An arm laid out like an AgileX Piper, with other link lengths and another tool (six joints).
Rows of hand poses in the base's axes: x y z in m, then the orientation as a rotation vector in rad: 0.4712 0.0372 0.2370 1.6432 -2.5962 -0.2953; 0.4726 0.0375 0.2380 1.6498 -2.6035 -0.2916; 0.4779 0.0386 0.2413 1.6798 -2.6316 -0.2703; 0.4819 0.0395 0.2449 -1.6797 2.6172 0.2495; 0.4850 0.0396 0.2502 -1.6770 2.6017 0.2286; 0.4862 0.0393 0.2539 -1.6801 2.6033 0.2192; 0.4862 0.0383 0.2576 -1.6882 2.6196 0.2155; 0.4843 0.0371 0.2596 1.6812 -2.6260 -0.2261; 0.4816 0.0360 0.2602 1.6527 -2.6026 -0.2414; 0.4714 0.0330 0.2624 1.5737 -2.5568 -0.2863; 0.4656 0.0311 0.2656 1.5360 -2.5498 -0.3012; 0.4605 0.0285 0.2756 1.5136 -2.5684 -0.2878; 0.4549 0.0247 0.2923 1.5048 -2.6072 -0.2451; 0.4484 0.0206 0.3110 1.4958 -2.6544 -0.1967; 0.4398 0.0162 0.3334 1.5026 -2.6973 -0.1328; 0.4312 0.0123 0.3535 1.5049 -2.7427 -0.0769; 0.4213 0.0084 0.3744 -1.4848 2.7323 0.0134; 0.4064 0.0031 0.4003 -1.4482 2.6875 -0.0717; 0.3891 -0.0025 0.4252 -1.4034 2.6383 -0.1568; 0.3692 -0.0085 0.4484 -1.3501 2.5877 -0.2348
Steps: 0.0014 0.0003 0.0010 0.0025 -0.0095 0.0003; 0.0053 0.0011 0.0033 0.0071 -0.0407 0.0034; 0.0040 0.0009 0.0036 0.0055 -0.0320 0.0024; 0.0031 0.0001 0.0053 -0.0019 -0.0206 0.0025; 0.0012 -0.0003 0.0037 -0.0064 -0.0015 0.0012; 0.0000 -0.0010 0.0037 -0.0123 0.0133 -0.0001; -0.0019 -0.0012 0.0020 -0.0124 0.0317 -0.0036; -0.0027 -0.0011 0.0006 -0.0088 0.0350 -0.0050; -0.0102 -0.0030 0.0022 -0.0141 0.0841 -0.0227; -0.0058 -0.0019 0.0032 -0.0047 0.0273 -0.0173; -0.0051 -0.0026 0.0100 -0.0084 -0.0066 -0.0187; -0.0056 -0.0038 0.0167 -0.0149 -0.0361 -0.0181; -0.0065 -0.0041 0.0187 -0.0144 -0.0444 -0.0211; -0.0086 -0.0044 0.0224 -0.0198 -0.0532 -0.0103; -0.0086 -0.0039 0.0201 -0.0138 -0.0516 -0.0136; -0.0099 -0.0039 0.0209 -0.0145 -0.0580 -0.0089; -0.0149 -0.0053 0.0259 -0.0220 -0.0757 -0.0082; -0.0173 -0.0056 0.0249 -0.0211 -0.0814 -0.0118; -0.0199 -0.0060 0.0232 -0.0171 -0.0831 -0.0165
